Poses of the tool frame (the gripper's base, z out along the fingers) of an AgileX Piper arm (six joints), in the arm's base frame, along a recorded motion.
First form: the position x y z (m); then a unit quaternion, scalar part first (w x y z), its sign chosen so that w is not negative.
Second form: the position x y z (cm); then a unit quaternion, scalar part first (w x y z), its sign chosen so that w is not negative. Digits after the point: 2 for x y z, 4 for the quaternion.
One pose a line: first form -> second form
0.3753 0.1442 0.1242 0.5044 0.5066 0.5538 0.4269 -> 37.53 14.42 12.42 0.5044 0.5066 0.5538 0.4269
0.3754 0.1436 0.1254 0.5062 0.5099 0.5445 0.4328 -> 37.54 14.36 12.54 0.5062 0.5099 0.5445 0.4328
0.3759 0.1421 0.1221 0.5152 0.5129 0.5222 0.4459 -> 37.59 14.21 12.21 0.5152 0.5129 0.5222 0.4459
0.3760 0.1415 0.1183 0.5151 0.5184 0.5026 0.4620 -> 37.60 14.15 11.83 0.5151 0.5184 0.5026 0.4620
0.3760 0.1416 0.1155 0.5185 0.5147 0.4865 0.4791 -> 37.60 14.16 11.55 0.5185 0.5147 0.4865 0.4791
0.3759 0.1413 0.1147 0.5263 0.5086 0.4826 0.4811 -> 37.59 14.13 11.47 0.5263 0.5086 0.4826 0.4811
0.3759 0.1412 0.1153 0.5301 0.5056 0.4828 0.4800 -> 37.59 14.12 11.53 0.5301 0.5056 0.4828 0.4800
